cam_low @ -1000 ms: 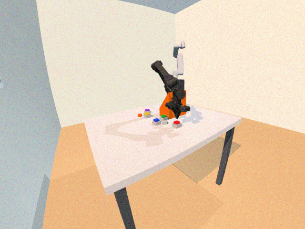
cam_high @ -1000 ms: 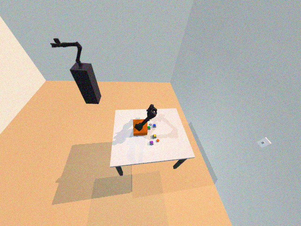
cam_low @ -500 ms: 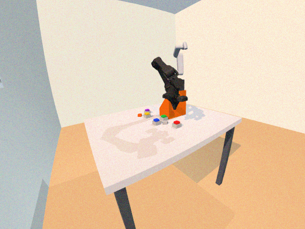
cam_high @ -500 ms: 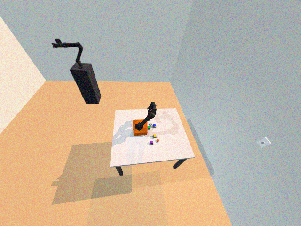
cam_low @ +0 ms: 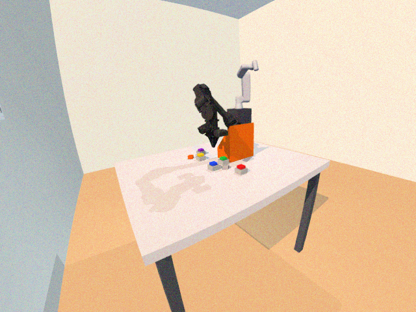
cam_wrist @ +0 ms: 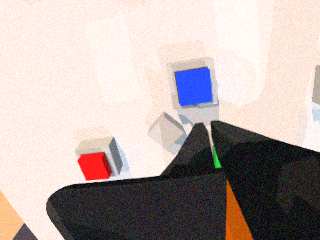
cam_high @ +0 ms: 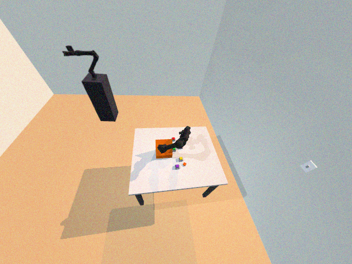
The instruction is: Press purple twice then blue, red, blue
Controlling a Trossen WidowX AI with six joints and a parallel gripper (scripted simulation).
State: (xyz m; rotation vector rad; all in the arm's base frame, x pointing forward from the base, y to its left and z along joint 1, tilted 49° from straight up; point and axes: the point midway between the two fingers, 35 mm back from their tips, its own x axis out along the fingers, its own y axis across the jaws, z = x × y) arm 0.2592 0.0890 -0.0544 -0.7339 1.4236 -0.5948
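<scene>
My gripper tip is now 90 mm above the blue button and 10 mm to the left of it. Round my gripper tip: red button (120 mm to the left, 90 mm below, 90 mm behind); then yellow button (190 mm to the right, 90 mm below, 10 mm behind); then green button (90 mm below, 90 mm behind, 40 mm to the right).
</scene>
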